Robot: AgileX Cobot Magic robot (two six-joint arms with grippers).
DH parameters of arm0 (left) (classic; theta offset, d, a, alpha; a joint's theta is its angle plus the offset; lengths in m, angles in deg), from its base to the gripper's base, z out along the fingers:
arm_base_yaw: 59.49 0.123 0 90
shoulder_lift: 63.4 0 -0.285 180
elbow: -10.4 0 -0.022 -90
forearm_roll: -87.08 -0.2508 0 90
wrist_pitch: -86.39 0 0.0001 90
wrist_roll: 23.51 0.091 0 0
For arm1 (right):
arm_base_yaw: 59.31 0.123 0 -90
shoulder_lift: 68.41 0 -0.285 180
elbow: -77.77 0 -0.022 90
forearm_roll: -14.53 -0.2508 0 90
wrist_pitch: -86.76 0 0.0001 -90
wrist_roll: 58.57 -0.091 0 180
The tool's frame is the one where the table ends.
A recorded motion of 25 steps. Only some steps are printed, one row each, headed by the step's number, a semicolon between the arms.
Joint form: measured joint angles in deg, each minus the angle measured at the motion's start. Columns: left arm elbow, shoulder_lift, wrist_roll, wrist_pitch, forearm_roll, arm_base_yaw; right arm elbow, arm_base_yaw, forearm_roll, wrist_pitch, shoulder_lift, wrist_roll.
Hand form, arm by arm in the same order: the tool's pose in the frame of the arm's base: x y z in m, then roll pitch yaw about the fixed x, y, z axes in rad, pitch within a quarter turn. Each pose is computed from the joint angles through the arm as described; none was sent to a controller.
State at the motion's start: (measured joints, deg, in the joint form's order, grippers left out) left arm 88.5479 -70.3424 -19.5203 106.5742 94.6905 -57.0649; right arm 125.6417 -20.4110 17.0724 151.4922 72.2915 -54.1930
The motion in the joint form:
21: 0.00 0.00 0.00 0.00 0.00 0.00; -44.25 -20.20 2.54 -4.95 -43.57 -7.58
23: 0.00 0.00 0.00 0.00 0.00 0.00; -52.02 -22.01 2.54 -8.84 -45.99 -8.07
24: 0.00 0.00 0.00 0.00 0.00 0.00; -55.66 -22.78 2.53 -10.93 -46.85 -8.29
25: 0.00 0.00 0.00 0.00 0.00 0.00; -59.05 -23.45 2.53 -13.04 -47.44 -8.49
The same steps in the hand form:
21: 0.0530 -0.0019 0.1770 -2.8967 1.2990 -2.8928; 0.3128 0.0985 0.3314 -3.0706 0.4687 -2.8277
23: 0.0530 -0.0019 0.1770 -2.8967 1.2990 -2.8928; 0.3018 0.0846 0.3081 -3.0751 0.4435 -2.8630
24: 0.0530 -0.0019 0.1770 -2.8967 1.2990 -2.8928; 0.2967 0.0790 0.2958 -3.0775 0.4316 -2.8777
25: 0.0530 -0.0019 0.1770 -2.8967 1.2990 -2.8928; 0.2922 0.0742 0.2833 -3.0796 0.4196 -2.8903

